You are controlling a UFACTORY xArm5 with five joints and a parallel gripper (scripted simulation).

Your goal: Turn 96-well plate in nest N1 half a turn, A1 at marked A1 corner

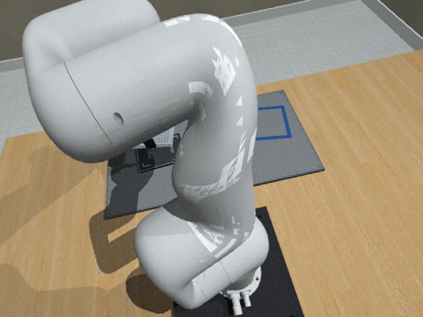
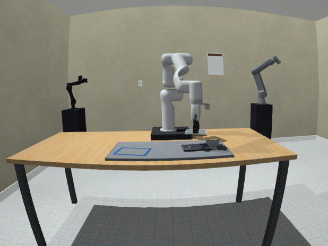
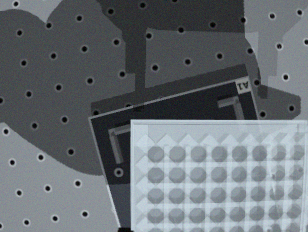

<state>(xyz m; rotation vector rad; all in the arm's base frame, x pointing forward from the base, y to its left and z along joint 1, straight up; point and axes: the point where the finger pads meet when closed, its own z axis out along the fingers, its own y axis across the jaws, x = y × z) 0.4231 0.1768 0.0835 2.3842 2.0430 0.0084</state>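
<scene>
The white 96-well plate is 10 mm below my hand. Round my hand: plate nest: 100 mm below; then A1 label: 50 mm ahead, 80 mm to the left, 100 mm below.
</scene>
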